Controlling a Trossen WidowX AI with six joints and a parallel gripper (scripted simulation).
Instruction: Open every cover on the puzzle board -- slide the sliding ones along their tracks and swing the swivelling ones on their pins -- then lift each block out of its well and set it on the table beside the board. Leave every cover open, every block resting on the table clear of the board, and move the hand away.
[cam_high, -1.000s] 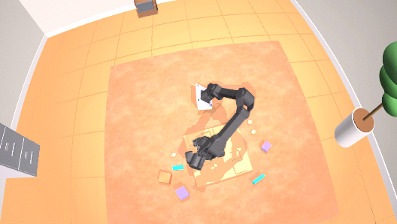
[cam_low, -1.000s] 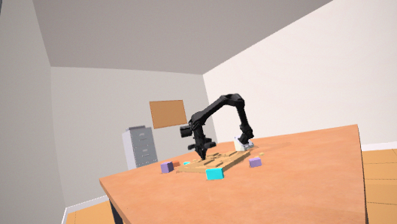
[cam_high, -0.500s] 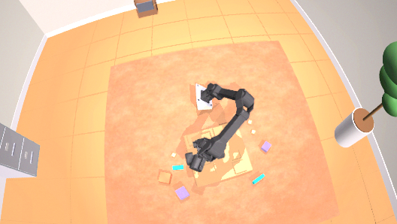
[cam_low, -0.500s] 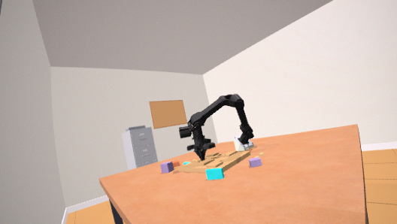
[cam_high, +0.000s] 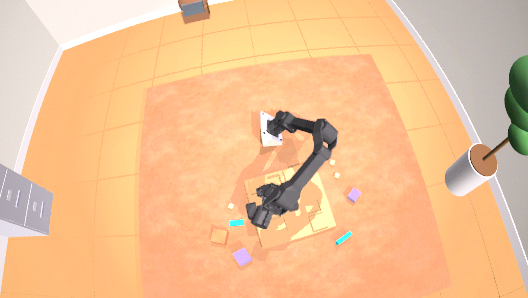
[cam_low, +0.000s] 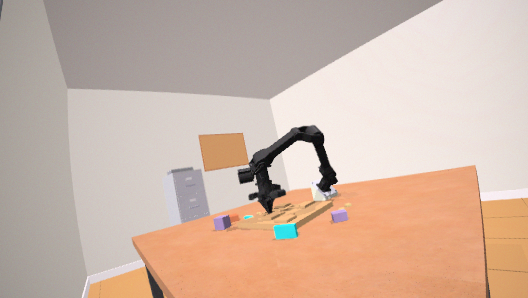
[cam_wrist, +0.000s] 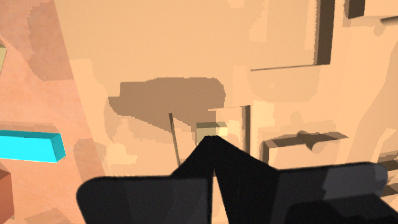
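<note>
The cyan block lies 40 mm ahead of my gripper tip, 140 mm to the right of it and 20 mm below it. Round my gripper tip: orange block 100 mm ahead, 210 mm to the right, 10 mm below.
</note>
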